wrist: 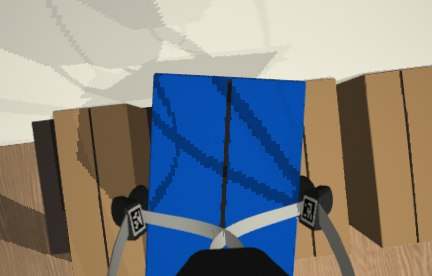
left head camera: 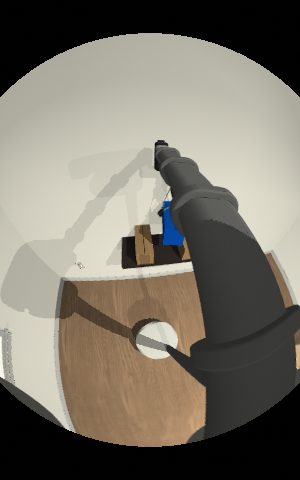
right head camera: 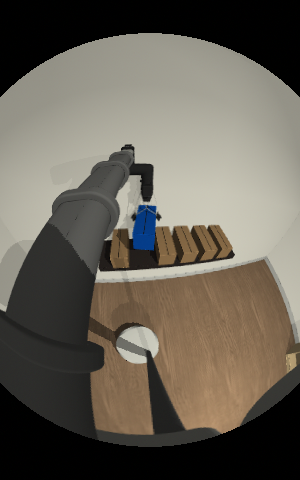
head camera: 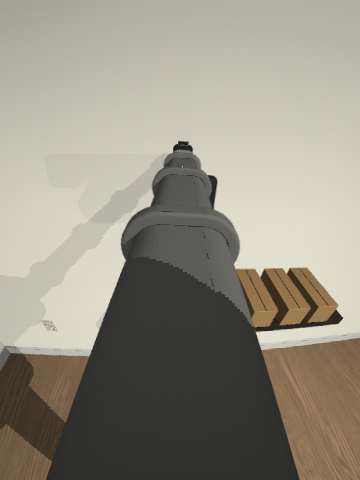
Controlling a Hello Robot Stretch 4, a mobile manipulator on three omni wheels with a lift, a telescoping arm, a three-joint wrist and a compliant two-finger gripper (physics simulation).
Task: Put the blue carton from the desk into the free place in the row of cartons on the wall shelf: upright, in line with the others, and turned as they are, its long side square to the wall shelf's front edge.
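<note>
My gripper (right head camera: pixel 146 216) (wrist: pixel 221 197) is shut on the blue carton (left head camera: pixel 172 230) (right head camera: pixel 145 227) (wrist: pixel 190 150), one fingertip on each long side. The carton hangs upright above the wall shelf (head camera: pixel 338 318) (left head camera: pixel 129 256) (right head camera: pixel 142 259) (wrist: pixel 46 190), over the free place. In the wrist view its long side is turned slightly from the line of the brown cartons, and it overlaps part of the right neighbour (right head camera: pixel 165 245) (wrist: pixel 325 150). The left neighbour (left head camera: pixel 144 245) (right head camera: pixel 120 247) (wrist: pixel 82 210) stands apart from it. The carton's underside is hidden.
More brown cartons (head camera: pixel 285 295) (right head camera: pixel 185 243) (wrist: pixel 395 160) stand along the shelf to the right. The wall is close behind. The arm (head camera: pixel 175 350) (left head camera: pixel 235 280) (right head camera: pixel 55 280) hides part of the shelf. A round white disc (left head camera: pixel 165 332) (right head camera: pixel 137 334) shows at floor level.
</note>
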